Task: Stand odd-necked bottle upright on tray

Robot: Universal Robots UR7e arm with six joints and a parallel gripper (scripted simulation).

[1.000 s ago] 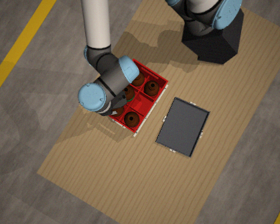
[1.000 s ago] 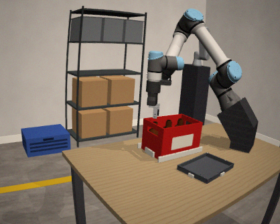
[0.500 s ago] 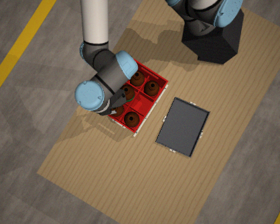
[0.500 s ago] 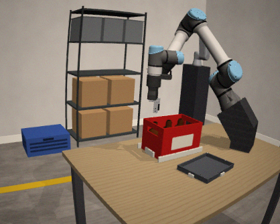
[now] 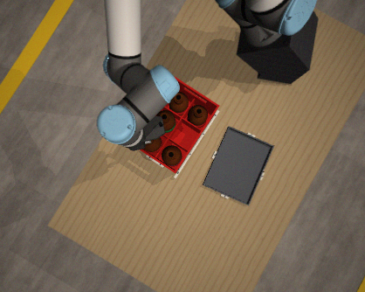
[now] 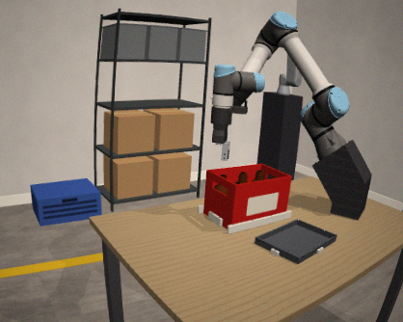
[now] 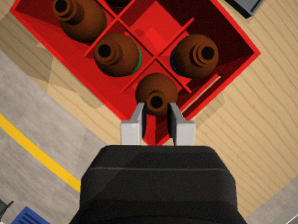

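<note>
My gripper is now 9 cm past the red crate, 5 cm to the right of it and 16 cm above it. The rest, counted from my hand: dark grey tray: 8 cm behind, 33 cm to the left, 23 cm below.
</note>
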